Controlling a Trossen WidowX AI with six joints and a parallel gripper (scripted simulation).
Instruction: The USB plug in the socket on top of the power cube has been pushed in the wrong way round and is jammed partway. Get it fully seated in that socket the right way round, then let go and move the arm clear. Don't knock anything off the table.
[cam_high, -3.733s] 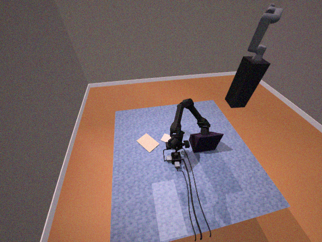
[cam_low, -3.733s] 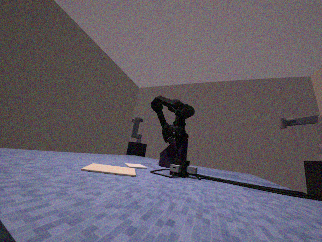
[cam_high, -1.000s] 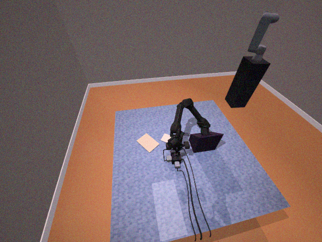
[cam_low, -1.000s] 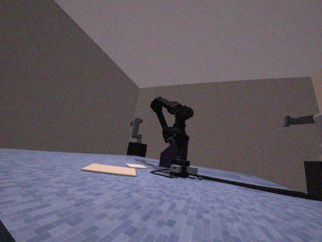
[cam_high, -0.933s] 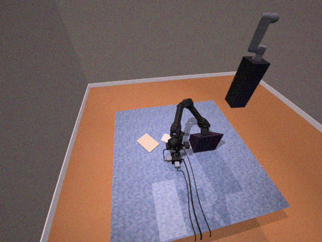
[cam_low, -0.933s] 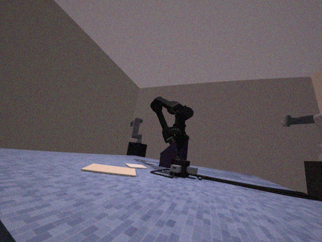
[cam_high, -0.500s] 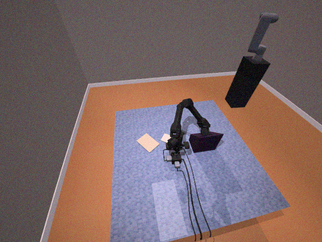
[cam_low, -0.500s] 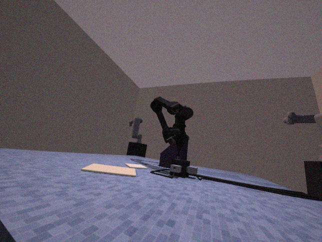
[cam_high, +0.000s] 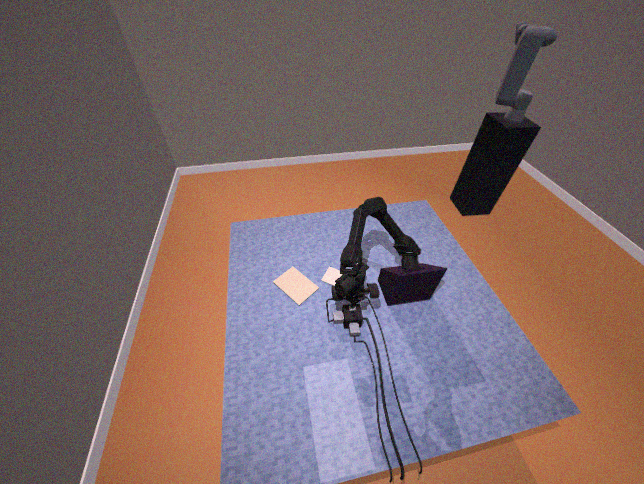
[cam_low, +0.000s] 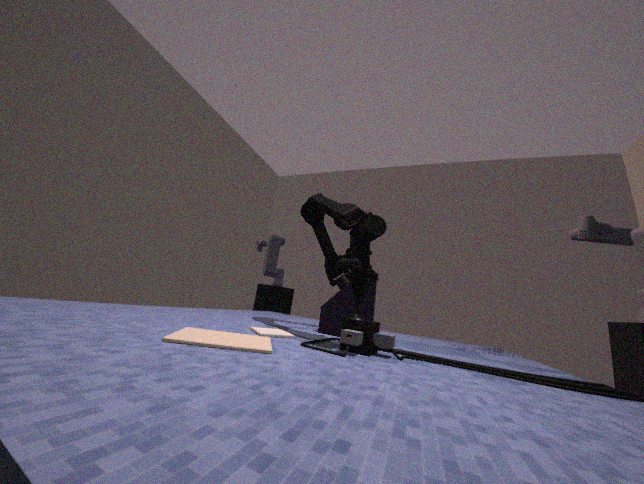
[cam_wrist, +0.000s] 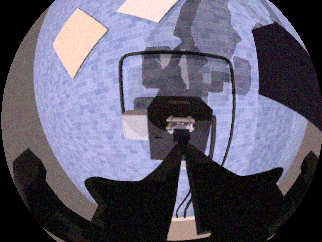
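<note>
My gripper tip is 20 mm above the USB plug. Round my gripper tip: tan card 240 mm ahead, 200 mm to the right, 120 mm below.
</note>
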